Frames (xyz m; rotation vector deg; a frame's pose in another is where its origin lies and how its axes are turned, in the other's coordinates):
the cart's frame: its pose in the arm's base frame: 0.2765 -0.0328 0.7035 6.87 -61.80 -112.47
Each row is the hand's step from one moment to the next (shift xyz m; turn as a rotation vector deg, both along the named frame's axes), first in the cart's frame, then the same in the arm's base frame.
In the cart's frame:
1: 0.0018 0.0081 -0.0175 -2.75 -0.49 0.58
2: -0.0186 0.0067 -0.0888 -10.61 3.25 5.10
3: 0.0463 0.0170 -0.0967 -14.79 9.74 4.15
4: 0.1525 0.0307 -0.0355 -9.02 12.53 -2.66
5: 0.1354 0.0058 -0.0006 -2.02 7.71 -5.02
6: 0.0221 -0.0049 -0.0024 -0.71 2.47 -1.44
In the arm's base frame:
1: 0.0120 -0.0145 -0.0044 1.12 2.49 -0.82
2: 0.0560 -0.0451 -0.0558 6.34 10.17 2.33
3: 0.0260 -0.0998 -0.0337 13.53 10.99 5.19
4: -0.0585 -0.1411 0.0460 14.84 1.75 4.72
5: -0.0797 -0.1002 0.0445 8.48 -3.66 1.87
6: -0.0157 -0.0164 0.0016 2.68 -1.02 0.68

